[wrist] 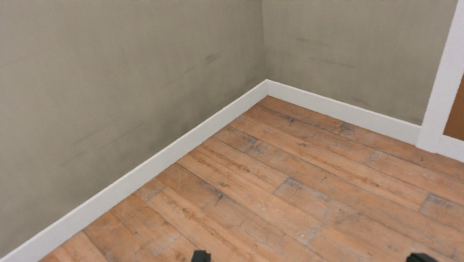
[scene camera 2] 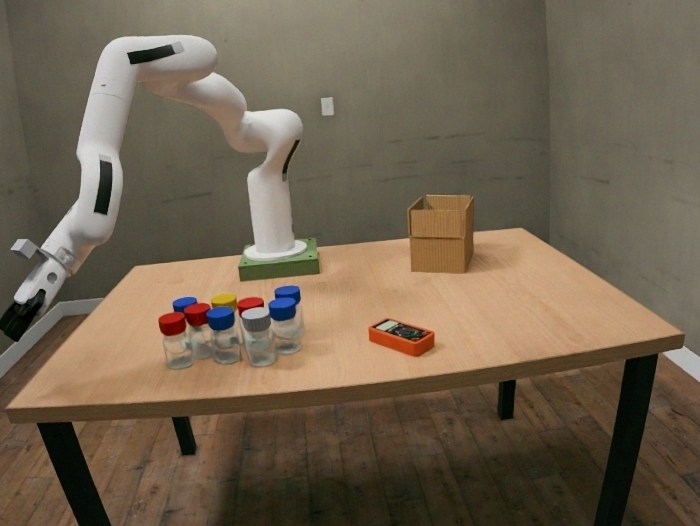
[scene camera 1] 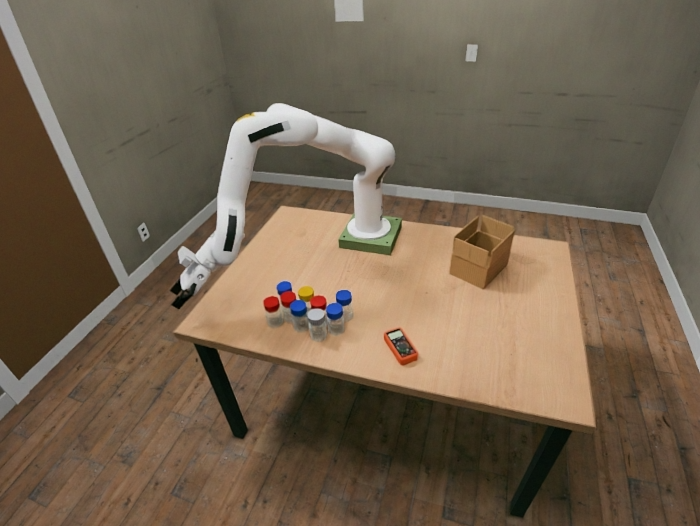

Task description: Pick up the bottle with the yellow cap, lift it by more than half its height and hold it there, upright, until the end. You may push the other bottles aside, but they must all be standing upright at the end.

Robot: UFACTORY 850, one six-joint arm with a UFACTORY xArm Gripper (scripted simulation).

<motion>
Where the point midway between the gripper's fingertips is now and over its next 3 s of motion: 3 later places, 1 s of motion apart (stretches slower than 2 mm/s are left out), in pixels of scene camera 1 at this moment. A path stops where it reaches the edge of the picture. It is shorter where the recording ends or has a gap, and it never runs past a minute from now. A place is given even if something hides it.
My gripper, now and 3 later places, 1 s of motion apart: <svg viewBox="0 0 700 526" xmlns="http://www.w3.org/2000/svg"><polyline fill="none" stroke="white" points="174,299 200,300 262,275 300,245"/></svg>
</motion>
